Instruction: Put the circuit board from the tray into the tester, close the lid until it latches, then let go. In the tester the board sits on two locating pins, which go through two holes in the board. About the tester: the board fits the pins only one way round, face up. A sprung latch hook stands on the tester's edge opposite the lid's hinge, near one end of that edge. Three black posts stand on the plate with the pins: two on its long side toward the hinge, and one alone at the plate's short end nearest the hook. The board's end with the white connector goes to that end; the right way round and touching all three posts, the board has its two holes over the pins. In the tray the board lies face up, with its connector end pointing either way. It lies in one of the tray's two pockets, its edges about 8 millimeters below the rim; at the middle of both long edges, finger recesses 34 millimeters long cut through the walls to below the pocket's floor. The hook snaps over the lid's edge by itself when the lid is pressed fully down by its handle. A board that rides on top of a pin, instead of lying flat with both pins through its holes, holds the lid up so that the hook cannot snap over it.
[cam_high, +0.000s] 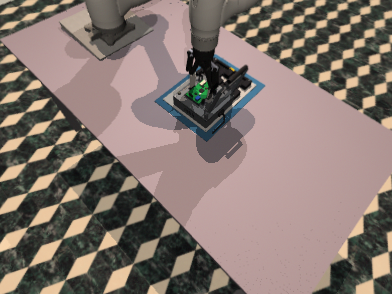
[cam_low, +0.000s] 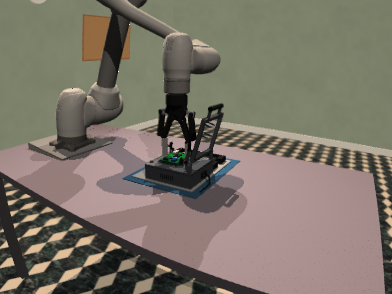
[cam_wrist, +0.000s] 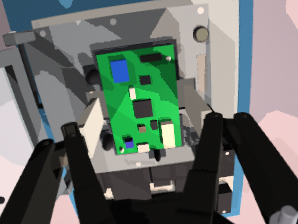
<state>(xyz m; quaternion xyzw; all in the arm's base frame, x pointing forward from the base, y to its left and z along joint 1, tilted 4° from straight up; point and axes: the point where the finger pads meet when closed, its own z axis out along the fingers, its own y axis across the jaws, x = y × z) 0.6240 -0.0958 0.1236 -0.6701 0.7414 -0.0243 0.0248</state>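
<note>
The green circuit board is 20 mm below my hand. The rest, counted from my hand: clear lid 120 mm ahead, 90 mm above, 10 mm to the right; then black tester 40 mm to the left, 40 mm ahead, 20 mm above.
</note>
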